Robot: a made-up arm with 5 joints.
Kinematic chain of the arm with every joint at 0, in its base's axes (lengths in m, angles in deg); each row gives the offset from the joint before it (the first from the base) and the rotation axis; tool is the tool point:
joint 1: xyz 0 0 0.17 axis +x
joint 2: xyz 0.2 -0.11 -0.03 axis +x
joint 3: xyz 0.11 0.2 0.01 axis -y
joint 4: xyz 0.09 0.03 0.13 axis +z
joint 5: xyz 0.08 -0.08 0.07 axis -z
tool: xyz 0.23 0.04 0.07
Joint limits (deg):
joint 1: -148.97..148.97
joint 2: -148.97..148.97
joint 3: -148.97..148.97
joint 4: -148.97..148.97
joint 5: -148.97..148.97
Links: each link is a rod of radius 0.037 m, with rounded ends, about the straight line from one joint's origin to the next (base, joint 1, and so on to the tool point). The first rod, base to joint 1, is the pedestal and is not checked.
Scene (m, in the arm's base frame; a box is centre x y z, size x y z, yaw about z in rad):
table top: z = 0
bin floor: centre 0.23 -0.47 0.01 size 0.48 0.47 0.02 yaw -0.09
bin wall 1: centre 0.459 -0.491 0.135 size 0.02 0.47 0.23 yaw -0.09
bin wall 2: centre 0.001 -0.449 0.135 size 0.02 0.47 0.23 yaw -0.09
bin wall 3: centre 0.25 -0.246 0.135 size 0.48 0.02 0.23 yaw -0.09
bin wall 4: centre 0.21 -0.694 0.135 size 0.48 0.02 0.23 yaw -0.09
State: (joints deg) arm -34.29 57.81 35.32 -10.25 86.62
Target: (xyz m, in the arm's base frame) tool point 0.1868 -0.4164 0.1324
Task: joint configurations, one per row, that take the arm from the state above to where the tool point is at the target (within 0.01 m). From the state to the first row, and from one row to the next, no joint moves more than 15 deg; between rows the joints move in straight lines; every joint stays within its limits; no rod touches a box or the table.
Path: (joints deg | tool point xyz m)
1: -19.96 68.69 43.18 -12.90 86.41 | 0.2364 -0.4130 0.3100
2: -5.62 79.57 51.03 -15.56 86.20 | 0.1868 -0.4164 0.1324

